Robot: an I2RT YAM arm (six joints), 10 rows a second.
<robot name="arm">
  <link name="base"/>
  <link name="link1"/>
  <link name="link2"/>
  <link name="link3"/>
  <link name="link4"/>
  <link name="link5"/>
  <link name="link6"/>
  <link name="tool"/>
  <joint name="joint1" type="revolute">
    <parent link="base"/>
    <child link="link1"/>
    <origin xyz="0 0 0.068"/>
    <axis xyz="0 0 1"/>
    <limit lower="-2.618" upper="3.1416"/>
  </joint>
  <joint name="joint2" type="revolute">
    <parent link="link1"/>
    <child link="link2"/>
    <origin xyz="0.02 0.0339 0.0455"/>
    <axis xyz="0 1 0"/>
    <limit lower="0" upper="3.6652"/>
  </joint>
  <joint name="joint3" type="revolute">
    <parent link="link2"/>
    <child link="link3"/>
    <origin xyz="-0.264 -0.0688 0"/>
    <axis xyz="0 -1 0"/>
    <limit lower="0" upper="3.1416"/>
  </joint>
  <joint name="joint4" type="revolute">
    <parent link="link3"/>
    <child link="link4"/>
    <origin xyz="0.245 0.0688 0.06"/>
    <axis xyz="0 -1 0"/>
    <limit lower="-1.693" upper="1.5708"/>
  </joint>
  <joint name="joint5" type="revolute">
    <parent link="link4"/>
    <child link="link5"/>
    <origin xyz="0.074 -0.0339 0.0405"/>
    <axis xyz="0 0 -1"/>
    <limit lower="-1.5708" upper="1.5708"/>
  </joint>
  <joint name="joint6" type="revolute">
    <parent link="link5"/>
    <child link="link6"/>
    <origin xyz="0.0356 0 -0.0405"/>
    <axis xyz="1 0 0"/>
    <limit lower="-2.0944" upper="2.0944"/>
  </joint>
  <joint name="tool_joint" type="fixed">
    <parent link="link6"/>
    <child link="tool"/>
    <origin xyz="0 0 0" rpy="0 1.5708 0"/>
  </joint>
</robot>
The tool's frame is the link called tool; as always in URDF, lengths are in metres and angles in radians.
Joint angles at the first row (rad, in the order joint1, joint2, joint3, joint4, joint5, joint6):
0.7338 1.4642 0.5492 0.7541 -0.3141 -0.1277
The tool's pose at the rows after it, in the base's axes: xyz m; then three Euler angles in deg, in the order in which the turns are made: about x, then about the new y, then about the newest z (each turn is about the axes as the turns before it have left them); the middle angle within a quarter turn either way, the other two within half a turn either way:
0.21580 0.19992 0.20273 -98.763 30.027 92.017
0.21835 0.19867 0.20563 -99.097 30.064 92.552
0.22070 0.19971 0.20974 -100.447 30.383 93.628
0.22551 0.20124 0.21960 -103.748 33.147 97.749
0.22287 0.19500 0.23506 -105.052 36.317 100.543
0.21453 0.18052 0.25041 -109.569 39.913 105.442
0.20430 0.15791 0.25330 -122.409 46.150 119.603
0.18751 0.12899 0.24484 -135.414 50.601 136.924
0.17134 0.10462 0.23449 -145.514 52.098 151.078
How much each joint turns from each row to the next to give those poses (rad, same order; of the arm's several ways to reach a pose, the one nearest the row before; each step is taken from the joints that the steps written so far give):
-0.0259 -0.0042 -0.0070 0.0238 -0.0166 0.0402
-0.0098 -0.0065 0.0122 -0.0244 -0.0084 0.0033
-0.0016 -0.0084 0.0241 -0.0532 0.0067 -0.0002
-0.0001 -0.0200 0.0524 -0.1144 0.0557 0.0290
-0.0042 -0.0664 0.0223 -0.0966 0.0539 0.0330
-0.0129 -0.1052 0.0143 -0.1665 0.0629 0.0248
-0.0247 -0.1062 -0.0013 -0.2223 0.1350 0.0750
-0.0392 -0.1283 -0.0620 -0.1565 0.1073 0.1185
-0.0433 -0.1168 -0.0627 -0.1196 0.0527 0.0955

